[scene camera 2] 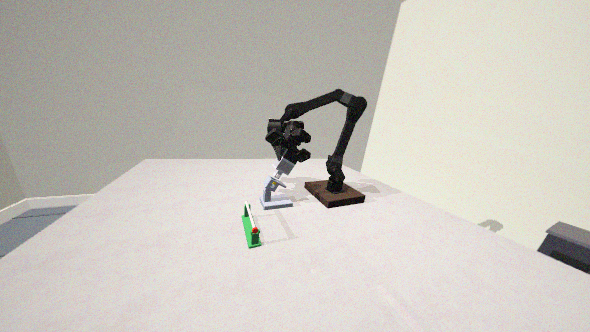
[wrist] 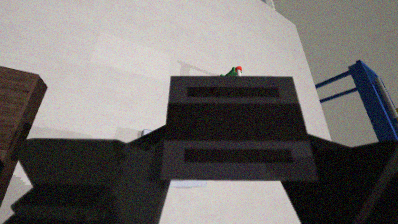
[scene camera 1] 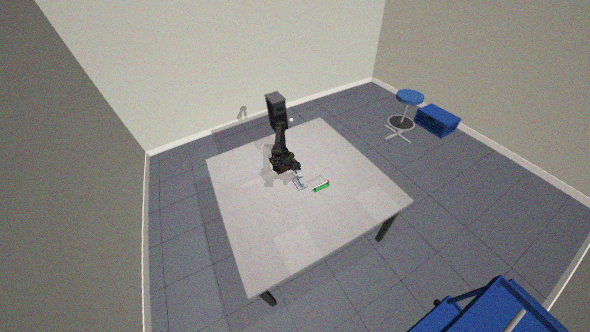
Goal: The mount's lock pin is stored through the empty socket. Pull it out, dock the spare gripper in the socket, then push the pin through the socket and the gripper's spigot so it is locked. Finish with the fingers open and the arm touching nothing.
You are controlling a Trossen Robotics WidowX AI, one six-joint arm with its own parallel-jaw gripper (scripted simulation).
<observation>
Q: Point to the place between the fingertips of my gripper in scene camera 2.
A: At 285,164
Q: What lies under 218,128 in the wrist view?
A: A spare gripper.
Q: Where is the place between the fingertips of my gripper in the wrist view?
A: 220,124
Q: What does my gripper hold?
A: A spare gripper.
</observation>
